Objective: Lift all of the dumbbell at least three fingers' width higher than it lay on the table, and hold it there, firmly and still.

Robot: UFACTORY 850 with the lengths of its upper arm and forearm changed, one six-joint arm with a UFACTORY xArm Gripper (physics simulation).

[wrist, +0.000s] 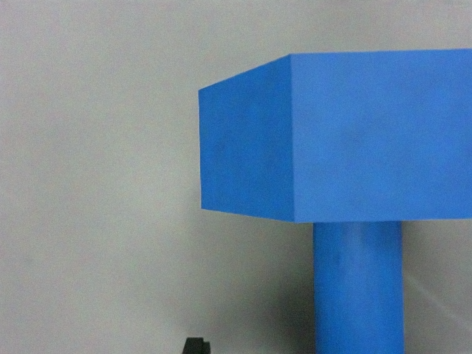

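Observation:
The blue dumbbell (357, 145) fills much of the right half of the wrist view. Its block-shaped head runs off the right edge, and its round handle runs down past the bottom edge. The far head does not show. One dark fingertip (196, 346) of my gripper shows at the bottom edge, left of the handle, with a wide gap between them. The other fingertip does not show. My gripper looks open, and the visible finger does not touch the dumbbell.
A grey table top (100, 175) lies under the dumbbell. A soft dark shadow lies on it left of the handle, and a thin pale line crosses it at the lower right.

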